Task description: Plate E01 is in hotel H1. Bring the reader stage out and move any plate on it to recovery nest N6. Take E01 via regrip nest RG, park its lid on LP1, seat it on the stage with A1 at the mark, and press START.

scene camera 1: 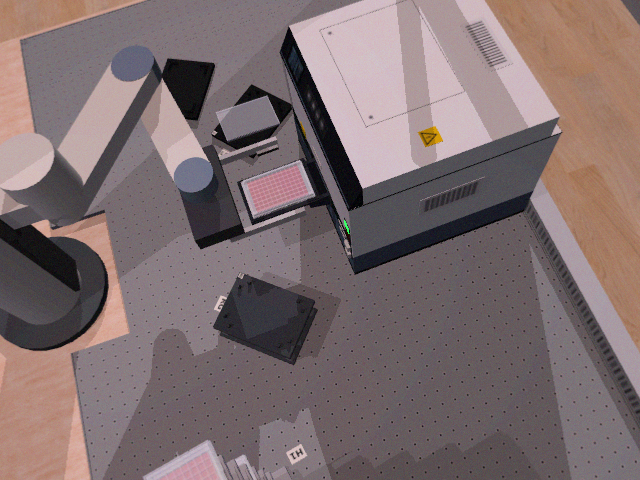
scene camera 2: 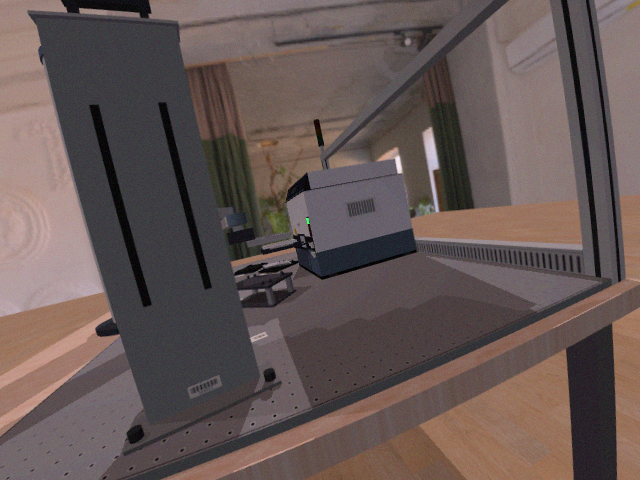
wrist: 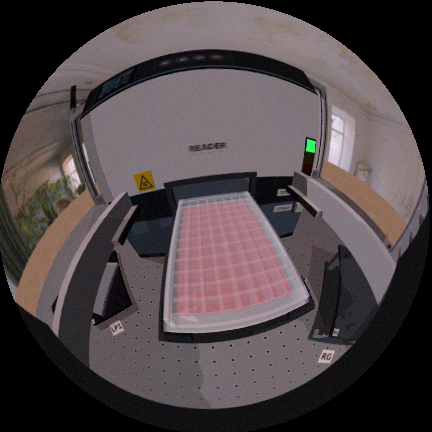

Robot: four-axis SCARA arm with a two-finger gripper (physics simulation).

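Where they show: gripper, fingertip midpoint: (scene camera 1: 290,174) (scene camera 2: 285,234) (wrist: 214,184); arm's base at its link origin: (scene camera 1: 51,293).
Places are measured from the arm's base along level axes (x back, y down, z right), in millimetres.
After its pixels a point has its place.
My gripper (scene camera 1: 289,177) {x -560, y -176, z 14 mm} (scene camera 2: 272,239) (wrist: 214,184) {x -560, y -176, z 14 mm} is open and empty, its long fingers apart on either side of and above a pink-welled plate (scene camera 1: 278,188) {x -530, y -147, z 18 mm} (wrist: 230,260) {x -505, y -151, z 17 mm}. The plate lies flat on the dark reader stage (scene camera 2: 279,248) {x -520, y -135, z 67 mm} (wrist: 225,335) {x -460, y -137, z 8 mm}, which is out in front of the reader (scene camera 1: 413,77) {x -797, y -363, z 24 mm} (scene camera 2: 356,211) {x -789, y -208, z 187 mm} (wrist: 210,115) {x -617, y -240, z 21 mm}. Its name and A1 corner cannot be read. A grey, lid-like piece (scene camera 1: 248,119) {x -519, y -35, z -243 mm} (wrist: 105,290) {x -510, y -36, z -210 mm} rests on the dark nest by the LP1 label (wrist: 116,328) {x -443, y -13, z -183 mm}. Regrip nest RG (scene camera 1: 263,317) {x -422, y -72, z 233 mm} (scene camera 2: 262,281) {x -435, y -81, z 297 mm} holds no plate. START cannot be made out.
Hotel H1 (scene camera 2: 139,206) {x -316, y -278, z 648 mm} stands tall in the foreground of scene camera 2; a pink plate (scene camera 1: 193,467) {x -322, y -442, z 507 mm} shows at its top in scene camera 1. Another dark nest (scene camera 1: 188,85) {x -410, y -24, z -401 mm} is at the back, its label hidden. A green light (scene camera 1: 346,226) {x -620, y -214, z 173 mm} (scene camera 2: 308,221) {x -621, y -209, z 176 mm} (wrist: 310,145) {x -620, y -212, z 173 mm} glows on the reader.
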